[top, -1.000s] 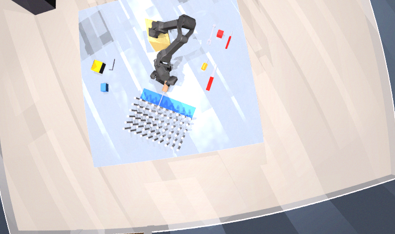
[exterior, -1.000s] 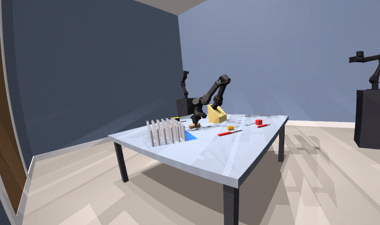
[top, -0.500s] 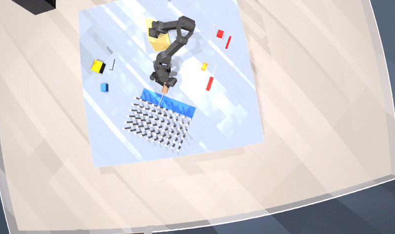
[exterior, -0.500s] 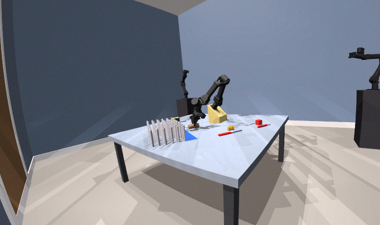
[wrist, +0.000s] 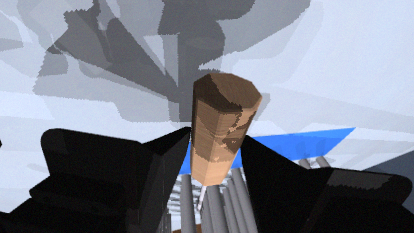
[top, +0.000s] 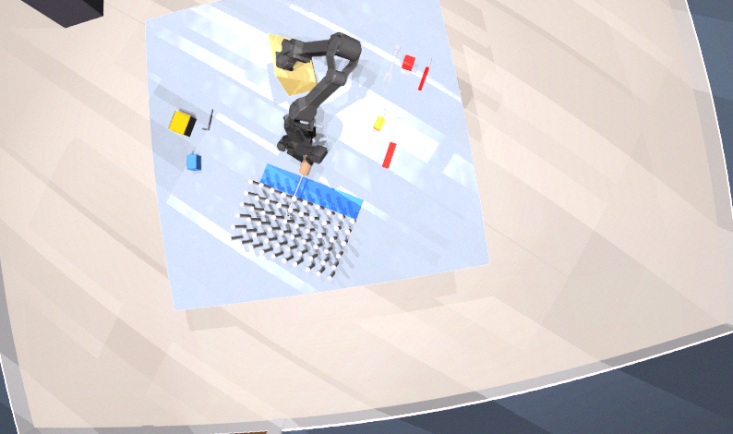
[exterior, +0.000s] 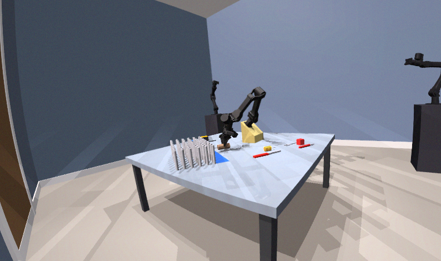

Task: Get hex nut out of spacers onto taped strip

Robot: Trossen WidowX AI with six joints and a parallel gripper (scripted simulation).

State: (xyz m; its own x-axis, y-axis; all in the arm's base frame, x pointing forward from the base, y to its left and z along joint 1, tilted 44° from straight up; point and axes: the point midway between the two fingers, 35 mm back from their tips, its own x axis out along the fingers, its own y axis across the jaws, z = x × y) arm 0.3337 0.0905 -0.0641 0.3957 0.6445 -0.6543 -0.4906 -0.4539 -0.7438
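Now: gripper tip 10 cm short of the blue taped strip, 1 cm to the left of it and 3 cm above it. Also, from my gripper tip: wooden-handled tool 9 cm ahead, 5 cm to the right; orange stub tool 13 cm behind, 30 cm to the left, 2 cm below; blue cube 8 cm behind, 46 cm to the right, 2 cm below.
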